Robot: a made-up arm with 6 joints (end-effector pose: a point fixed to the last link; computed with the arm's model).
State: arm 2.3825 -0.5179 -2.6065 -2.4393 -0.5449 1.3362
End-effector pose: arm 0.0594 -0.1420 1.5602 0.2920 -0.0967 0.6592 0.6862
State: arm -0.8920 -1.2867 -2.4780 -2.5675 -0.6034 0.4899
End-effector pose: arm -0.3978 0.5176 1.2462 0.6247 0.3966 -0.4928 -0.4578
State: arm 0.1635 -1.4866 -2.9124 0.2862 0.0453 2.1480
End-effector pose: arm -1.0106 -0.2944 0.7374 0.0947 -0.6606 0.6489 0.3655
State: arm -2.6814 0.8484 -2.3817 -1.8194 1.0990 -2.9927
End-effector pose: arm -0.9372 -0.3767 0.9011 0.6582 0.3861 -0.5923 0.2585
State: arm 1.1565 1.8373 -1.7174 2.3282 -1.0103 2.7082
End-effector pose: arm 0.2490 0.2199 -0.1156 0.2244 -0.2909 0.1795 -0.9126
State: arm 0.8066 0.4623 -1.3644 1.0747 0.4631 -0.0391
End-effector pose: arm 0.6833 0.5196 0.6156 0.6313 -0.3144 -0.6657 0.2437
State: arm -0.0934 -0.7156 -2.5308 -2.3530 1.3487 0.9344
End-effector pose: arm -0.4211 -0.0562 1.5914 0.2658 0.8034 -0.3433 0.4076
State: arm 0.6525 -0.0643 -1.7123 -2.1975 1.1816 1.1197
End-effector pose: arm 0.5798 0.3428 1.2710 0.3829 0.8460 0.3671 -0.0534
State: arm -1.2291 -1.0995 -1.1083 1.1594 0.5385 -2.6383
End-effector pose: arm -0.0265 -0.1820 1.3219 0.4183 0.6340 0.1457 -0.6339
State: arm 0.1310 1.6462 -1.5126 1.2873 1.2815 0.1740
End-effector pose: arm 0.3970 0.0042 -0.1771 0.9601 -0.1537 0.1201 0.2002
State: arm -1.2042 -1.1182 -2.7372 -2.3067 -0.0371 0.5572
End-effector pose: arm -0.2376 0.6972 1.2952 0.6356 0.3854 -0.6306 -0.2234
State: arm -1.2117 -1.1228 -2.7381 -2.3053 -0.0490 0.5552
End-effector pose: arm -0.2323 0.7014 1.2907 0.6361 0.3803 -0.6311 -0.2291
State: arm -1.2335 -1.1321 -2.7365 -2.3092 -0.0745 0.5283
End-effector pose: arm -0.2163 0.7085 1.2838 0.6267 0.3651 -0.6414 -0.2500
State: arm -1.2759 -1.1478 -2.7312 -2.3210 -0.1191 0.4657
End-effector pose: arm -0.1849 0.7183 1.2737 0.6011 0.3340 -0.6649 -0.2917
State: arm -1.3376 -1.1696 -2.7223 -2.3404 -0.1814 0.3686
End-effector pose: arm -0.1389 0.7286 1.2603 0.5565 0.2846 -0.6978 -0.3499
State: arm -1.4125 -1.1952 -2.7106 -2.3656 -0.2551 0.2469
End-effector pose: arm -0.0836 0.7359 1.2448 0.4939 0.2185 -0.7324 -0.4146
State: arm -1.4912 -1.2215 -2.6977 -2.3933 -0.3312 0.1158
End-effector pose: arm -0.0264 0.7385 1.2288 0.4199 0.1426 -0.7606 -0.4742
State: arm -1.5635 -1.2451 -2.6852 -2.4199 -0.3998 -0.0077
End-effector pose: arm 0.0249 0.7367 1.2145 0.3455 0.0679 -0.7780 -0.5203
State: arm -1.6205 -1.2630 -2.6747 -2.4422 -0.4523 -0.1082
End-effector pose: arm 0.0642 0.7325 1.2039 0.2826 0.0061 -0.7857 -0.5503
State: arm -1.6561 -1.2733 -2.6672 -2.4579 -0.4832 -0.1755
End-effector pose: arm 0.0879 0.7282 1.1984 0.2397 -0.0341 -0.7880 -0.5660
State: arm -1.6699 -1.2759 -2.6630 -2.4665 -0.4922 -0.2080
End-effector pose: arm 0.0964 0.7252 1.1983 0.2191 -0.0509 -0.7892 -0.5714
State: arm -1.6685 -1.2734 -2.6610 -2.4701 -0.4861 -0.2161
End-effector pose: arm 0.0944 0.7235 1.2018 0.2143 -0.0512 -0.7909 -0.5709
